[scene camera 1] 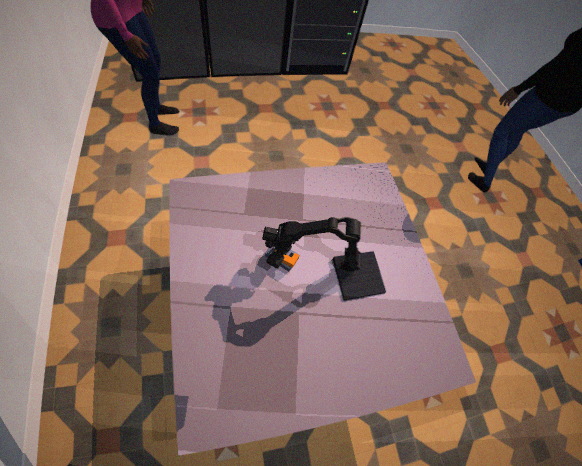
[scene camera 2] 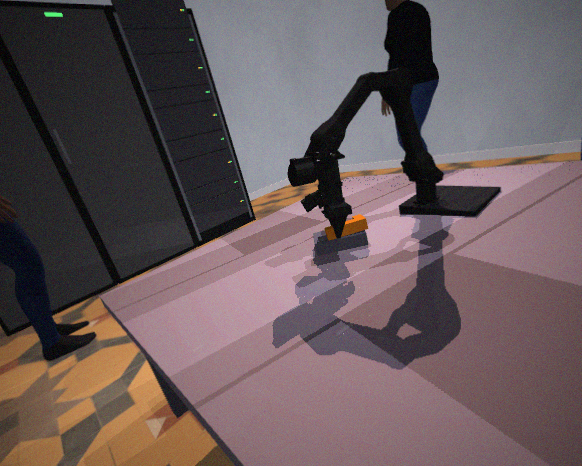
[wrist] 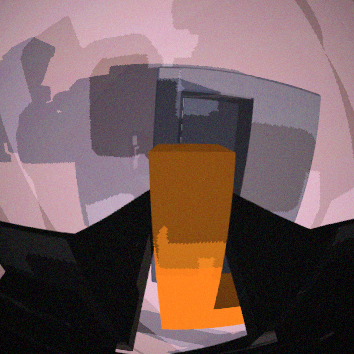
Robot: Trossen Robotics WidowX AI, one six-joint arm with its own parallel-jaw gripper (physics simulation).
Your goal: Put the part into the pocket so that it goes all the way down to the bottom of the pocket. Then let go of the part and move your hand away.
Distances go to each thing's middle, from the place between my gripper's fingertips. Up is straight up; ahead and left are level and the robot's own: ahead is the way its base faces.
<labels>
Right now my hand is 20 mm past the grey pocket fixture (wrist: 271, 126), 10 mm to the left of it and 20 mm above it. From my hand the other things lie so: orange block (wrist: 190, 184): 30 mm behind, 20 mm to the left, 20 mm above.
</labels>
